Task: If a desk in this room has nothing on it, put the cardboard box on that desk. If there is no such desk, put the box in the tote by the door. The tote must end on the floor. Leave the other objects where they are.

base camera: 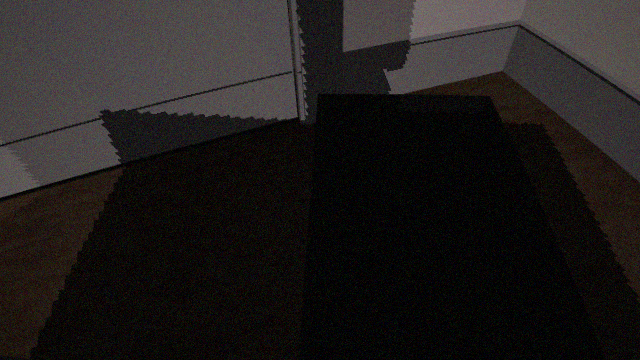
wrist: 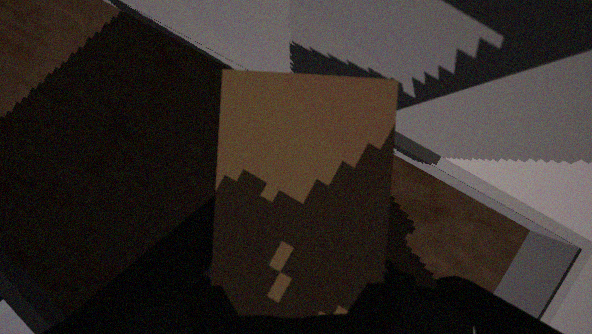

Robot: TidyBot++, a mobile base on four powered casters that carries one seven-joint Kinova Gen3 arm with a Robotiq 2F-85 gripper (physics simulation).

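Frame: origin at the arm's base, x ahead, y left, z up, level; millimetres.
Where they show: gripper, fingertip midpoint: (wrist: 296,269).
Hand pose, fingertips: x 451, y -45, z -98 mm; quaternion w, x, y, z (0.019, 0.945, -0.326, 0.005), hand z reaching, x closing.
Note:
After its pixels a point has its place.
The cardboard box (wrist: 305,130) {x 495, y 6, z -50 mm} is upright in the middle of the wrist view, its upper part lit tan and its lower part in shadow. My gripper (wrist: 296,269) {x 451, y -45, z -98 mm} is shut on the box at its lower end; the fingers are dark and hard to make out at the bottom of the wrist view. Neither the box nor the gripper can be made out in the base view. No desk and no tote can be identified in either view.
A large black shape (base camera: 410,210) {x 357, y -95, z -394 mm} fills the middle right of the base view; what it is cannot be told. Grey walls (base camera: 150,50) {x 459, y 202, z -241 mm} (wrist: 510,110) {x 584, y -51, z -102 mm} meet the brown wood floor (base camera: 65,215) {x 341, y 338, z -396 mm} (wrist: 450,220) {x 593, y -220, z -396 mm}. A narrow vertical trim (base camera: 296,60) {x 518, y 46, z -291 mm} stands at a wall edge. Jagged shadows cross floor and walls.

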